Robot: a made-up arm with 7 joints.
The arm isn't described. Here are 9 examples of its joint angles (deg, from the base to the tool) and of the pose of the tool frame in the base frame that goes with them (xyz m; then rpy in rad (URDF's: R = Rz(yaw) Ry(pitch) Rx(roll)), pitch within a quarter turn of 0, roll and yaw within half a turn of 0).
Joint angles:
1: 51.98 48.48 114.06 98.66 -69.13 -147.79 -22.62
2: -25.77 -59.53 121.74 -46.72 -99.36 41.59 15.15
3: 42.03 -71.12 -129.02 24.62 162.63 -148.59 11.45
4: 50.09 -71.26 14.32 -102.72 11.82 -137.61 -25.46
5: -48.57 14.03 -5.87 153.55 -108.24 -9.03 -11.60
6: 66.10 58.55 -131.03 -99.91 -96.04 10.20 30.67
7: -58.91 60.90 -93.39 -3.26 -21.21 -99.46 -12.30
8: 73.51 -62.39 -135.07 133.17 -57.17 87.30 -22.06
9: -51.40 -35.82 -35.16 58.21 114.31 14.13 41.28
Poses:
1: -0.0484 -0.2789 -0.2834 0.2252 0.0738 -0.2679
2: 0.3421 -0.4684 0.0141 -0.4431 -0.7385 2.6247
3: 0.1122 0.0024 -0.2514 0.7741 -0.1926 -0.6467
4: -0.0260 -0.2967 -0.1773 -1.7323 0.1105 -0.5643
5: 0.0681 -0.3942 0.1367 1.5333 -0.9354 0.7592
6: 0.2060 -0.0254 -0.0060 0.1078 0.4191 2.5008
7: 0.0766 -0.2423 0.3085 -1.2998 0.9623 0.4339
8: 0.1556 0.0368 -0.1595 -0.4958 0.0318 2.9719
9: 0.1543 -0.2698 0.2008 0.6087 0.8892 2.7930
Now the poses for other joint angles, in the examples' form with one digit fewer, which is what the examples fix.
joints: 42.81 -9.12 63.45 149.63 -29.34 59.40 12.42
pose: 0.148 -0.268 -0.166 1.894 0.398 2.826
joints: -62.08 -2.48 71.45 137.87 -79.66 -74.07 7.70
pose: -0.025 -0.223 0.431 -3.005 -0.355 -0.087
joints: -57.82 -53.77 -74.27 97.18 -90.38 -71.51 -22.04
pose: 0.119 -0.335 0.178 1.248 -0.446 0.993
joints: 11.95 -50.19 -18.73 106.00 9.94 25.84 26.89
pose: 0.099 -0.366 0.149 -1.369 1.105 -0.411
